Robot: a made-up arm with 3 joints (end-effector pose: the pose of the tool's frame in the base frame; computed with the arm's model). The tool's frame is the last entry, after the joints. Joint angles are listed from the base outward.
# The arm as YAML. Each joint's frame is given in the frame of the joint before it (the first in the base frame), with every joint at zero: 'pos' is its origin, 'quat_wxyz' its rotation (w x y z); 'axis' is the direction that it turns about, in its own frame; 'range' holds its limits. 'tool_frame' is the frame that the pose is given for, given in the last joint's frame.
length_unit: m
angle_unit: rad
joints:
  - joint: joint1
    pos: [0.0, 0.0, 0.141]
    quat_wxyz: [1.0, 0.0, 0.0, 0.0]
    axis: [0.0, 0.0, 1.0]
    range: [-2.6, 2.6]
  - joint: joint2
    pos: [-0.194, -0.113, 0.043]
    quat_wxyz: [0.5, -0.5, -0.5, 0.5]
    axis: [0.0, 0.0, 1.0]
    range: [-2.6, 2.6]
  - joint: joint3
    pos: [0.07, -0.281, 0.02]
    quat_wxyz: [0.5, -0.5, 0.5, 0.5]
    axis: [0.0, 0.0, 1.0]
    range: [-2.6, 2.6]
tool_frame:
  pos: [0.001, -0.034, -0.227]
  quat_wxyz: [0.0, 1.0, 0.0, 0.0]
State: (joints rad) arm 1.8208 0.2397 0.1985
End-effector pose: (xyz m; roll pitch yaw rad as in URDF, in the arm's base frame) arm -0.0534 -0.2266 0.6530 -0.2352 -0.0468 1.6278
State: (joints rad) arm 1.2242 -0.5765 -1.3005
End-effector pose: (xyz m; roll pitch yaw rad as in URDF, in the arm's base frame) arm 0.2199 -0.3415 0.6535 0.1719 -0.5531 2.4758
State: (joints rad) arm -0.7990 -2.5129 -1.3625
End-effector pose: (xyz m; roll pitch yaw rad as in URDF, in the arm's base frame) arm -0.5126 -0.1541 -0.1810 2.9923 -0.6131 -2.1142
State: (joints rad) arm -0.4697 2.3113 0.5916
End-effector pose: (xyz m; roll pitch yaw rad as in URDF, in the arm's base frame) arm -0.0844 0.2627 -0.2308 -2.4043 -0.4243 -0.0441
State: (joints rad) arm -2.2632 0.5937 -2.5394
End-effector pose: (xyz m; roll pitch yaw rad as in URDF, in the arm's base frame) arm 0.3083 0.0484 0.5813 0.5076 0.3224 0.3605
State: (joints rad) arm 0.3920 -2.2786 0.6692
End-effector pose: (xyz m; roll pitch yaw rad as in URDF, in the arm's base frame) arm 0.0369 -0.5922 -0.0733 2.3997 0.4908 0.8670
